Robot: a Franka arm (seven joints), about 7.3 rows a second.
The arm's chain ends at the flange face. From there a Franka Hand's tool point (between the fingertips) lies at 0.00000 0.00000 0.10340 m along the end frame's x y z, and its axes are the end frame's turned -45 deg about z.
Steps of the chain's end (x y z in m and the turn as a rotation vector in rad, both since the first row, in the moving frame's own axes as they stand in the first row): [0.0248, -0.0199, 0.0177, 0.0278, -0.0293, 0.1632]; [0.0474, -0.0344, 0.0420, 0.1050, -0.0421, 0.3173]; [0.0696, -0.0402, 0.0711, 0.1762, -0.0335, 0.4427]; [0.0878, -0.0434, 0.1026, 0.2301, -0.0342, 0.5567]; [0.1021, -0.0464, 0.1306, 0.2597, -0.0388, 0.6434]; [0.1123, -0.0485, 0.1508, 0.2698, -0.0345, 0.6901]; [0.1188, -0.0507, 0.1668, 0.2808, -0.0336, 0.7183]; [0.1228, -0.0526, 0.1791, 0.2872, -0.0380, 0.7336]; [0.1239, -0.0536, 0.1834, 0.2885, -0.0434, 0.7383]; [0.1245, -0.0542, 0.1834, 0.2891, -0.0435, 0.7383]
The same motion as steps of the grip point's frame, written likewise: [0.0318, -0.0007, 0.0176, 0.0404, -0.0011, 0.1632]; [0.0640, -0.0006, 0.0413, 0.1040, 0.0445, 0.3173]; [0.0910, 0.0083, 0.0695, 0.1483, 0.1009, 0.4427]; [0.1115, 0.0171, 0.0999, 0.1869, 0.1385, 0.5567]; [0.1266, 0.0243, 0.1272, 0.2111, 0.1562, 0.6434]; [0.1367, 0.0305, 0.1471, 0.2152, 0.1664, 0.6901]; [0.1440, 0.0336, 0.1629, 0.2223, 0.1748, 0.7183]; [0.1487, 0.0346, 0.1750, 0.2300, 0.1762, 0.7336]; [0.1501, 0.0342, 0.1792, 0.2347, 0.1733, 0.7383]; [0.1510, 0.0342, 0.1792, 0.2352, 0.1737, 0.7383]
